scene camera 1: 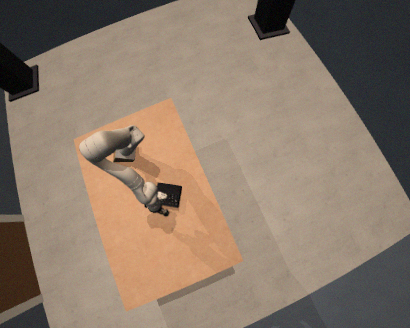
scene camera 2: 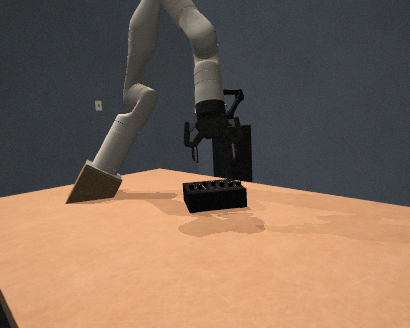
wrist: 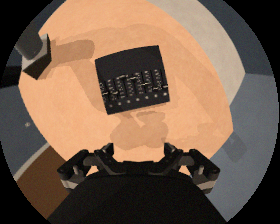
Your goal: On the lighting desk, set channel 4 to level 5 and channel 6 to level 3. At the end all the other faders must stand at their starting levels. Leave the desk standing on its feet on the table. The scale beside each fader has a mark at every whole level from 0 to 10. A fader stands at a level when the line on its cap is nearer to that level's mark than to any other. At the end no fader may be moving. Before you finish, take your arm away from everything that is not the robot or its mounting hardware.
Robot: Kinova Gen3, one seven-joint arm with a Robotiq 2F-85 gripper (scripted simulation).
Labels:
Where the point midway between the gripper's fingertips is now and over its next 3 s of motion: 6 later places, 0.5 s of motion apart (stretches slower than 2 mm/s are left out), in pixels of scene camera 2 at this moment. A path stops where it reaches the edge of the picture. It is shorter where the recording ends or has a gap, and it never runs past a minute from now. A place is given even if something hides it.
My gripper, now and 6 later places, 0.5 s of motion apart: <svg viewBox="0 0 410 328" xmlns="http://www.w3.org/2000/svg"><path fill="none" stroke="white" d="M215 161L221 169L220 167L212 153L210 140L210 139L208 152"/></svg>

